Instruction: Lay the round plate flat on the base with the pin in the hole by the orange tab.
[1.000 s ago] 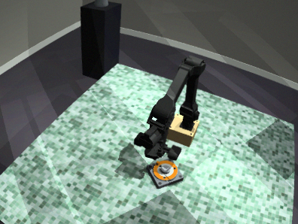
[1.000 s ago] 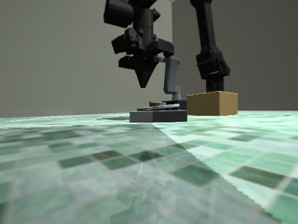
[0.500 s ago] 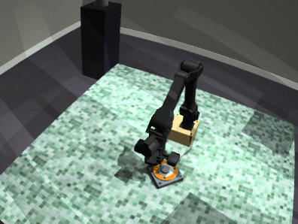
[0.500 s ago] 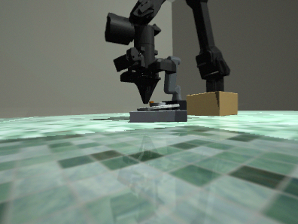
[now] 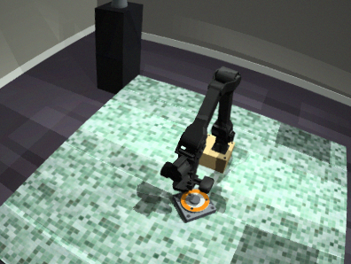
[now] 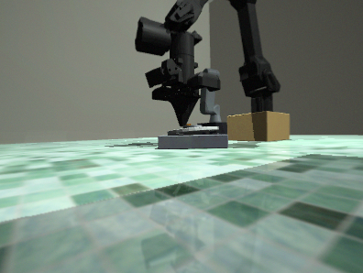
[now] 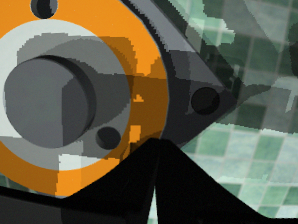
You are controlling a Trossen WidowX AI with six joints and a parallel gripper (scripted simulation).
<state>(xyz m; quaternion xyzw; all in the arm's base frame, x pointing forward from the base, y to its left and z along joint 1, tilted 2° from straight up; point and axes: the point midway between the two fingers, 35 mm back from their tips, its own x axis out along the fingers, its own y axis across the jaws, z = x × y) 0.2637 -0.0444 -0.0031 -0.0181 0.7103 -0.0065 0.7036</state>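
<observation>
Right now my gripper tip is 30 mm to the right of the round plate and 10 mm above it. The rest, counted from my gripper tip: base 50 mm to the left, 20 mm below, 10 mm ahead.
</observation>
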